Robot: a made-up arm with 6 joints. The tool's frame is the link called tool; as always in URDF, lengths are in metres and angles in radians. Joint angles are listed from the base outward. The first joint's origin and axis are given. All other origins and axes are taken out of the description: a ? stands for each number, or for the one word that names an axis. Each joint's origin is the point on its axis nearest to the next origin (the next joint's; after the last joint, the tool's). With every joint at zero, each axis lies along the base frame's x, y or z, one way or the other. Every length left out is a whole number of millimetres.
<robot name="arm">
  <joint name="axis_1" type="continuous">
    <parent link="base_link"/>
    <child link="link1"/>
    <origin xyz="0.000 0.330 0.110" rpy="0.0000 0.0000 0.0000"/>
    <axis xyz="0 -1 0"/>
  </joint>
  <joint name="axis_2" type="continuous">
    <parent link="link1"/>
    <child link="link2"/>
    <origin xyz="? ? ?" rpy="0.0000 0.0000 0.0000"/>
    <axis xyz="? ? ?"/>
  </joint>
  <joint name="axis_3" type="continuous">
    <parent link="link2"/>
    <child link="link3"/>
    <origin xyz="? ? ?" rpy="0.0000 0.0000 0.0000"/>
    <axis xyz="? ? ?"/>
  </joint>
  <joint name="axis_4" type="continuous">
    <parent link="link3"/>
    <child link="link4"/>
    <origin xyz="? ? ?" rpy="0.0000 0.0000 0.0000"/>
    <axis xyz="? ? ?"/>
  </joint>
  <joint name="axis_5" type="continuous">
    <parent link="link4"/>
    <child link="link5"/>
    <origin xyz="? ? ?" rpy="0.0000 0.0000 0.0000"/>
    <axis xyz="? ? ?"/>
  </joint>
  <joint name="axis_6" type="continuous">
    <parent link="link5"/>
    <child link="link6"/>
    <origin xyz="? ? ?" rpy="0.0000 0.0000 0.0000"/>
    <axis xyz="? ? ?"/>
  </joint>
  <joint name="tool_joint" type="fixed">
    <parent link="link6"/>
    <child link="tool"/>
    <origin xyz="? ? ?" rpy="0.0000 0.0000 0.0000"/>
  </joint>
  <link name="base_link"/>
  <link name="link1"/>
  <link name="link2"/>
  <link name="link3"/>
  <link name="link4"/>
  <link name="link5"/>
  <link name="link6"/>
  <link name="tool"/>
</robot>
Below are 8 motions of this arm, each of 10 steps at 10 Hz.
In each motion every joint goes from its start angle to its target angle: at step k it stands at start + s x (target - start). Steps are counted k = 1, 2, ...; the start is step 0. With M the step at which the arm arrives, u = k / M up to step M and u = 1 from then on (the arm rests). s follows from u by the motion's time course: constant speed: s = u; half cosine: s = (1 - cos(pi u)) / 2; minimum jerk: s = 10 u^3 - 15 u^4 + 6 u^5.
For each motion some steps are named. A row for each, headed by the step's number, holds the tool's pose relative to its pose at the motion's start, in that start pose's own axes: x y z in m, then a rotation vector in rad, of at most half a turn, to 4 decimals.
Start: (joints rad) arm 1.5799 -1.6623 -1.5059 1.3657 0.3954 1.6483
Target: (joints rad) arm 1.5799 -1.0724 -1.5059 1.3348 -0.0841 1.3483
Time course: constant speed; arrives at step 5
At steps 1, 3, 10:
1: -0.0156 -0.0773 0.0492 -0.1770 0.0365 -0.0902
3: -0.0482 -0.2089 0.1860 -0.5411 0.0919 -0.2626
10: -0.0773 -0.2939 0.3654 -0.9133 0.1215 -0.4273

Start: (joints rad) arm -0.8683 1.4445 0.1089 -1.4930 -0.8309 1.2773
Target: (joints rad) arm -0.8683 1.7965 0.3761 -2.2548 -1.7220 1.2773
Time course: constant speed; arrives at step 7
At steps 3, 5, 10:
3: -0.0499 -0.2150 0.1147 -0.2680 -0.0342 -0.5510
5: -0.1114 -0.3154 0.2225 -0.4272 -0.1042 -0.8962
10: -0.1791 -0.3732 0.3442 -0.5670 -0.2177 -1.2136

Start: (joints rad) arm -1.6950 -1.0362 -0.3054 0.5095 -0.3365 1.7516
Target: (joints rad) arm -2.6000 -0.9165 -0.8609 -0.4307 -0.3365 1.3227
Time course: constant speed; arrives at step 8
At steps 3, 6, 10:
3: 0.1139 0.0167 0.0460 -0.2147 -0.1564 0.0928
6: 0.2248 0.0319 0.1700 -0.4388 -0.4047 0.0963
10: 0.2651 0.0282 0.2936 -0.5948 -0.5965 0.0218

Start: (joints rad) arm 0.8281 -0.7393 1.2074 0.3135 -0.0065 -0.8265
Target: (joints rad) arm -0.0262 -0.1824 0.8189 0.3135 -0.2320 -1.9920
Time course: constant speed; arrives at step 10
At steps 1, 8, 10:
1: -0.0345 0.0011 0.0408 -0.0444 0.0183 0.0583
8: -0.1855 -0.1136 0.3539 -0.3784 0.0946 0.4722
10: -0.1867 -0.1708 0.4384 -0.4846 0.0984 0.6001

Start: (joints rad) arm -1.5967 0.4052 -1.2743 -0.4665 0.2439 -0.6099
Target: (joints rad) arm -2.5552 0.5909 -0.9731 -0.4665 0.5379 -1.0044
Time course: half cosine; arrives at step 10
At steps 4, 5, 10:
4: -0.1232 -0.0565 0.0024 -0.1566 -0.0238 0.3651
5: -0.1614 -0.0962 0.0082 -0.2193 -0.0545 0.5275
10: -0.1998 -0.2447 0.0417 -0.3772 -0.2339 1.0403

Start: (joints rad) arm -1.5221 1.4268 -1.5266 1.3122 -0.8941 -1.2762
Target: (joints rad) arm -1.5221 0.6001 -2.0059 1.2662 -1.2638 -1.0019
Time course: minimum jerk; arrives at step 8
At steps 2, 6, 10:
2: 0.0021 0.0133 0.0436 0.0395 -0.0809 0.0542
6: -0.0924 0.0238 0.3706 0.2608 -0.6823 0.3907
10: -0.1166 0.0127 0.4067 0.2805 -0.7576 0.4222

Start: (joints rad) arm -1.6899 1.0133 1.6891 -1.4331 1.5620 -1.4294
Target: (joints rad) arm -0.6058 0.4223 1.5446 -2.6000 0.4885 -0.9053
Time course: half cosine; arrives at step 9
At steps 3, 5, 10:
3: 0.0198 0.1126 -0.1536 -0.1330 -0.4020 0.1451
5: 0.1394 0.1335 -0.3529 -0.6151 -0.6705 0.4104
10: 0.2960 -0.0873 -0.4233 -1.4569 -0.4204 0.6030

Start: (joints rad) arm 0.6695 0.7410 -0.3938 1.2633 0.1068 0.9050
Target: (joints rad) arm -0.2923 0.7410 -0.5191 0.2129 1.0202 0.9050
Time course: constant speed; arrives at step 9
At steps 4, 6, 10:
4: -0.0417 -0.3236 0.2372 -0.7412 -0.0409 0.1554
6: -0.1022 -0.3831 0.4066 -1.0657 0.0985 0.2641
10: -0.1930 -0.3390 0.6507 -1.4132 0.5009 0.4255

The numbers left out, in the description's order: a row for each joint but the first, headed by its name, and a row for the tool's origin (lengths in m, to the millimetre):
axis_2: xyz -0.050 0.000 0.100, axis 0 0 -1
axis_3: xyz -0.140 0.030 0.000, axis 0 1 0
axis_4: xyz 0.000 0.000 -0.070, axis 1 0 0
axis_5: xyz 0.000 0.170 -0.390, axis 0 -1 0
axis_6: xyz 0.100 0.000 0.020, axis 1 0 0
tool: xyz 0.000 0.020 -0.260

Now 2 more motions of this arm.
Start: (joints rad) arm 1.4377 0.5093 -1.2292 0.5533 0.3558 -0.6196
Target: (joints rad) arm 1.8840 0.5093 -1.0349 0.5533 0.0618 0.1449
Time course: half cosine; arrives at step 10
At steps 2, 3, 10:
2: 0.0044 0.0204 0.0038 0.0775 0.0065 -0.0063
3: 0.0096 0.0438 0.0102 0.1680 0.0134 -0.0139
10: 0.0553 0.1895 0.1212 0.8406 0.0435 -0.0755

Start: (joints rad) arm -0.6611 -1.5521 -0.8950 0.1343 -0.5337 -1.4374
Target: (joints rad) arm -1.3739 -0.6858 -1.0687 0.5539 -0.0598 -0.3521
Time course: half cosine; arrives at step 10
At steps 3, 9, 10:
3: 0.0353 0.0282 0.0246 0.3547 0.1340 -0.1955
9: 0.2848 -0.0321 0.0318 1.2967 0.3843 -1.1324
10: 0.2920 -0.0371 0.0265 1.3136 0.3847 -1.1654

